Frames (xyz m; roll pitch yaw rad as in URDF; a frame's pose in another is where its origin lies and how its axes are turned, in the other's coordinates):
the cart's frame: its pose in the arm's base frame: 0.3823 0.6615 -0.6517 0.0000 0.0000 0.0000
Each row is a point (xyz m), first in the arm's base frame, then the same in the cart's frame.
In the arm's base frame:
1: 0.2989 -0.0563 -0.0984
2: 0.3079 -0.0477 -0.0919
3: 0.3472 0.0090 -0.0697
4: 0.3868 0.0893 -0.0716
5: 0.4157 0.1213 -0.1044
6: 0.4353 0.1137 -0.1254
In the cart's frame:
1: -0.0834 -0.7178 0.5533
2: -0.0744 -0.7092 0.5598
3: -0.0351 -0.6525 0.5820
4: 0.0045 -0.5722 0.5801
5: 0.0334 -0.5402 0.5473
6: 0.0530 -0.5478 0.5263

